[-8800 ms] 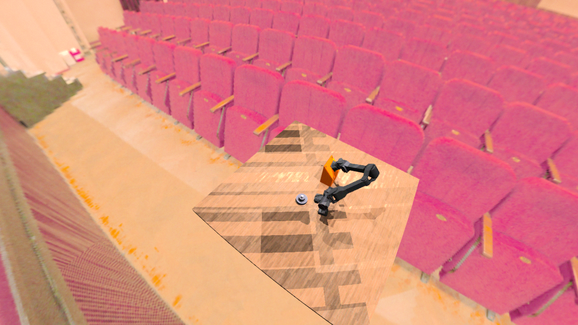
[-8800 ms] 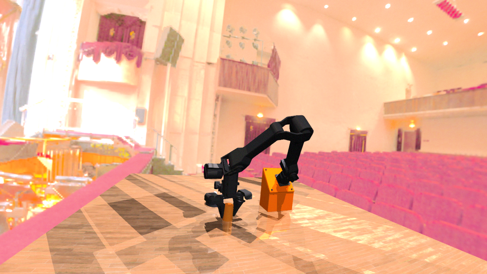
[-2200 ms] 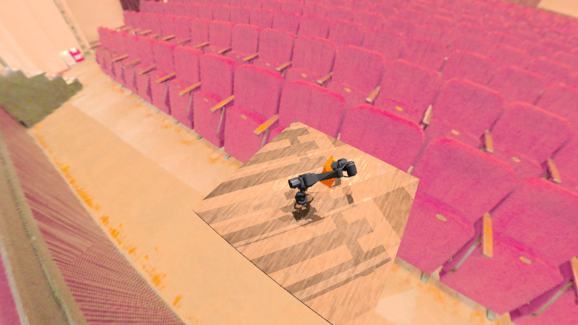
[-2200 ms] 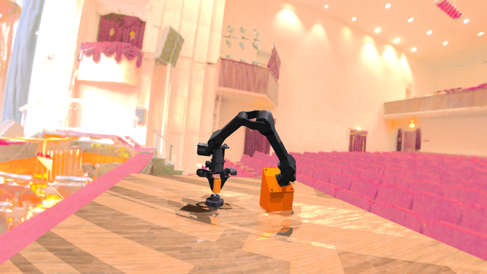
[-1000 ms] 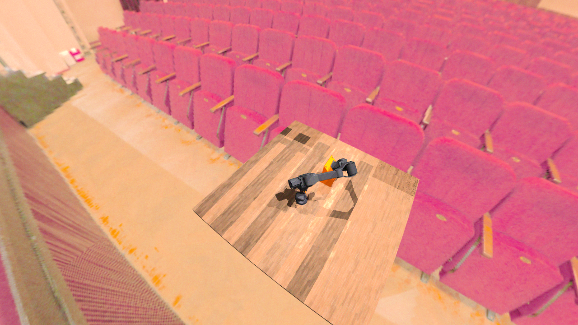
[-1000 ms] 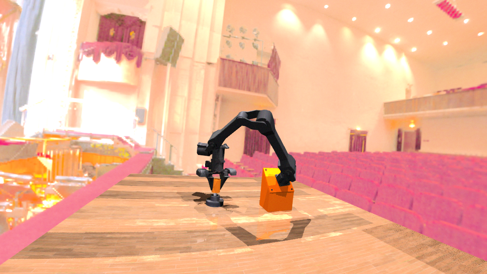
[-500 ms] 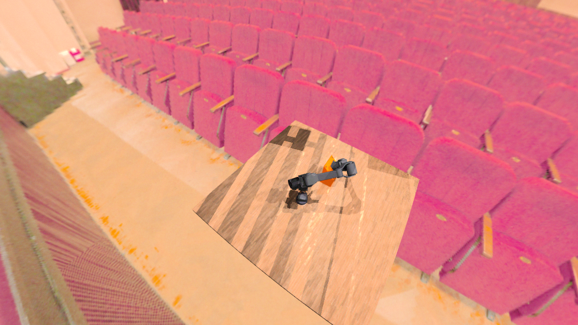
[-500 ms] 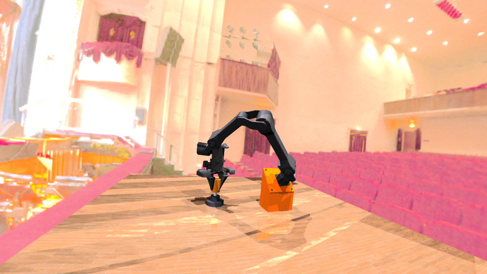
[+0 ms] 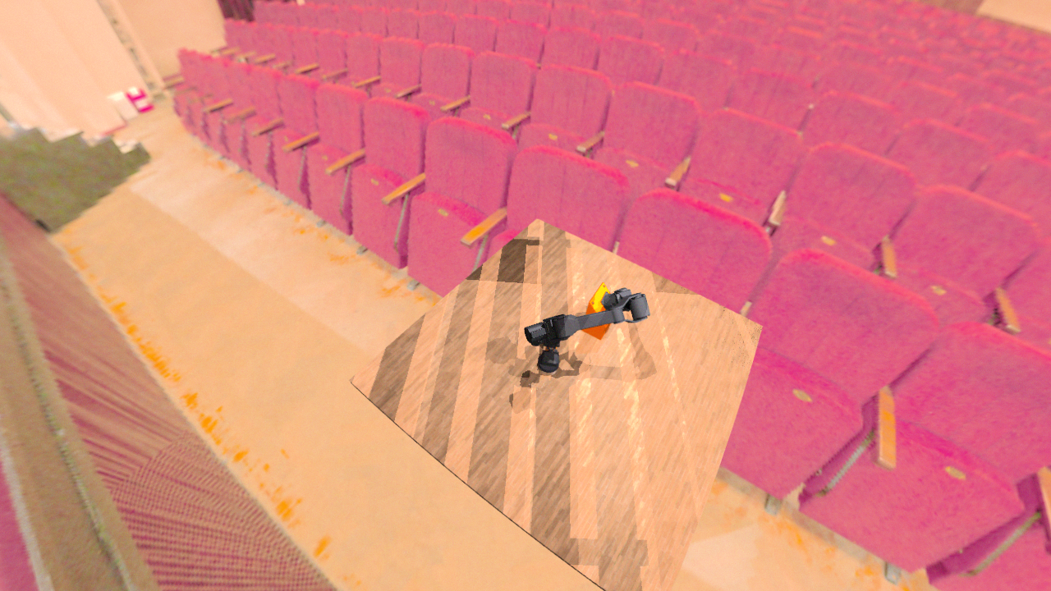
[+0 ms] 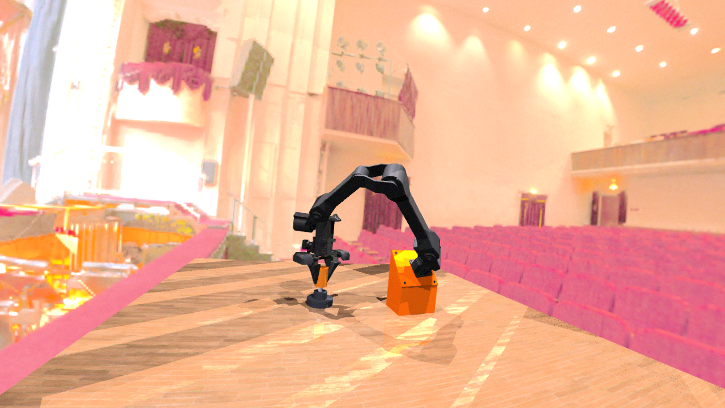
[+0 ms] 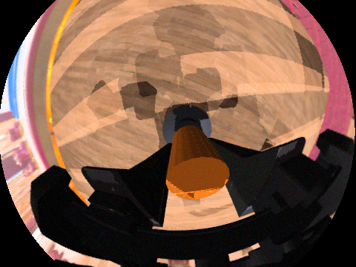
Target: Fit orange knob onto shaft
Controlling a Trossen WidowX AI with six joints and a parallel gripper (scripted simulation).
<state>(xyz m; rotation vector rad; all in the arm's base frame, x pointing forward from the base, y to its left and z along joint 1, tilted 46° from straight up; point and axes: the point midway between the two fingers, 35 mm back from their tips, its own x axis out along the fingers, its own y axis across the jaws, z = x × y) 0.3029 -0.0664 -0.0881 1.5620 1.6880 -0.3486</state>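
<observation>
The orange knob lies 4 cm above my gripper tip. Also, from my gripper tip: round pedestal: 4 cm below.
</observation>
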